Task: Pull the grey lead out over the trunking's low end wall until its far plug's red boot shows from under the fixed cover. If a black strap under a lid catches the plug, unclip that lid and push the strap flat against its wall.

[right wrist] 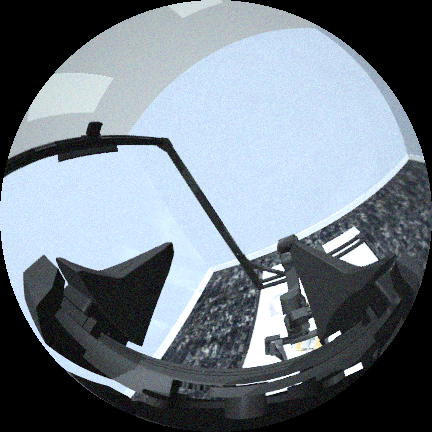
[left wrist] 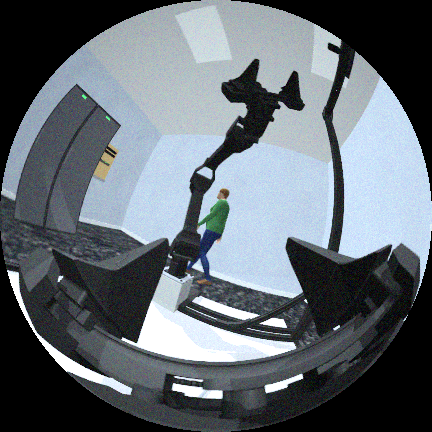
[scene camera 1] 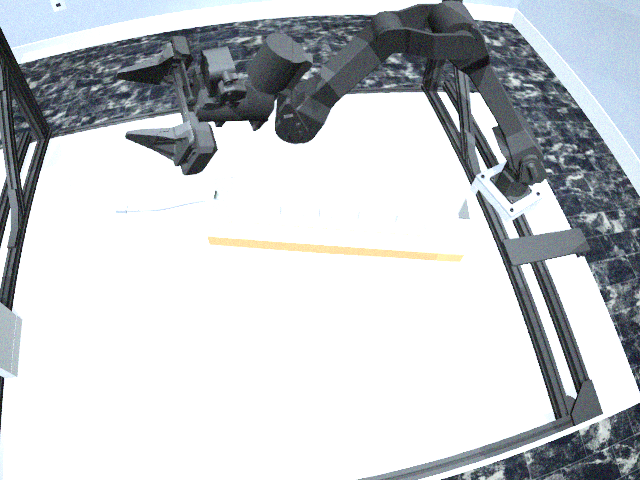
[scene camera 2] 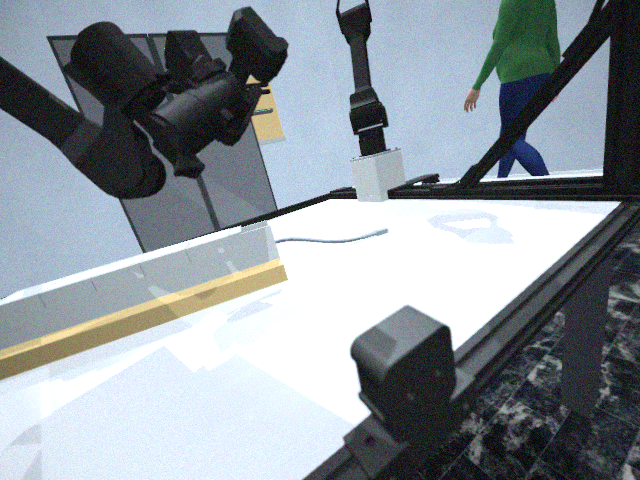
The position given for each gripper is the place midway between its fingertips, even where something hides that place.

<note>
The right gripper (right wrist: pixel 234 248) is open, holding nothing. Further things: the left gripper (scene camera 2: pixel 271 67) and a pale trunking (scene camera 2: pixel 44 336).
The left gripper shows as well in the right wrist view (right wrist: pixel 307 357), in the left wrist view (left wrist: pixel 229 244) and in scene camera 1 (scene camera 1: pixel 120 103). The right gripper also shows in the left wrist view (left wrist: pixel 278 64).
</note>
